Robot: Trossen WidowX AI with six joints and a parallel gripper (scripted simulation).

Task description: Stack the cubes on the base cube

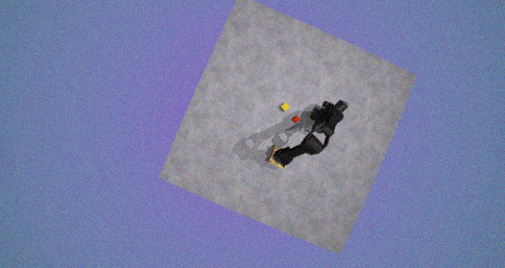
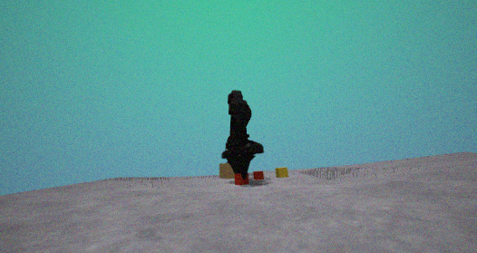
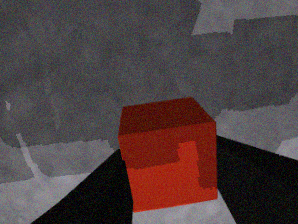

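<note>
My gripper tip is now 4 cm past the yellow base cube and 22 cm to the right of it. Also, from my gripper tip: red cube: 8 cm behind, 12 cm to the left.
</note>
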